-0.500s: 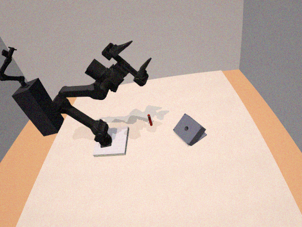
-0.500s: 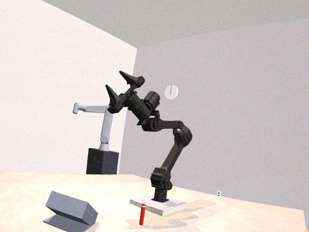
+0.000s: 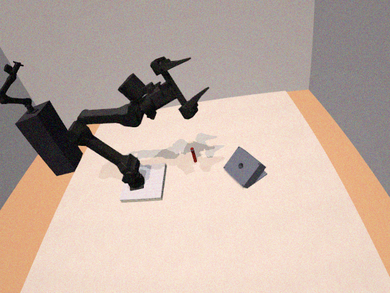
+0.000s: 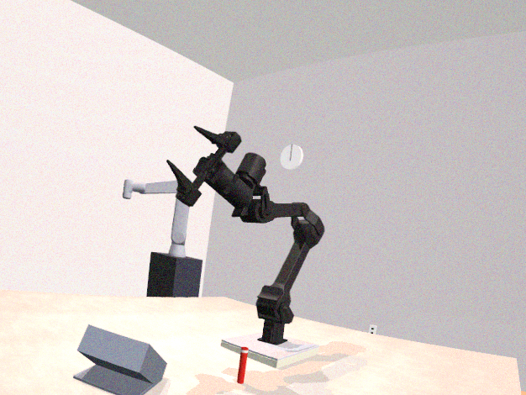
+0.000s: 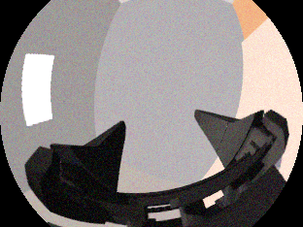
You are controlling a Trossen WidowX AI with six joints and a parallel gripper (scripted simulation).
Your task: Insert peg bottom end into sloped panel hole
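My gripper tip is now 420 mm above the red peg, 170 mm to the right of it and 80 mm past it. From my gripper tip the other things lie so: grey sloped panel (430 mm below, 110 mm ahead, 30 mm to the left).
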